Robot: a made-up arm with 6 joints. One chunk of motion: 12 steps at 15 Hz.
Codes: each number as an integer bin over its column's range. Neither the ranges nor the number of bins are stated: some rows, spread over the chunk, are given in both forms.
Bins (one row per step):
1: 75 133 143 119 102 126
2: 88 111 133 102 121 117
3: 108 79 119 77 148 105
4: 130 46 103 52 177 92
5: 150 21 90 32 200 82
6: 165 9 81 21 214 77
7: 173 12 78 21 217 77
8: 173 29 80 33 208 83
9: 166 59 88 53 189 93
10: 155 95 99 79 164 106
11: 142 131 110 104 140 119
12: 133 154 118 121 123 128
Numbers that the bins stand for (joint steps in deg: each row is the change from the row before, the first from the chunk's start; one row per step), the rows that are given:
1: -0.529 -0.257 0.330 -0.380 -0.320 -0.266
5: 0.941 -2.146 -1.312 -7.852 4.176 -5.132
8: 1.392 -2.011 -1.622 -7.766 4.544 -5.021
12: 0.608 0.097 -0.444 -0.208 0.644 -0.045
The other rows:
2: -0.275 -0.628 0.020 -1.840 0.552 -1.261
3: 0.118 -1.168 -0.413 -3.987 1.791 -2.588
4: 0.549 -1.724 -0.909 -6.134 3.121 -4.026
6: 1.235 -2.348 -1.591 -8.796 4.819 -5.685
7: 1.392 -2.298 -1.684 -8.796 4.956 -5.685
9: 1.255 -1.505 -1.374 -6.048 3.672 -3.915
10: 1.039 -0.898 -1.033 -3.815 2.525 -2.478
11: 0.784 -0.291 -0.692 -1.668 1.424 -1.040

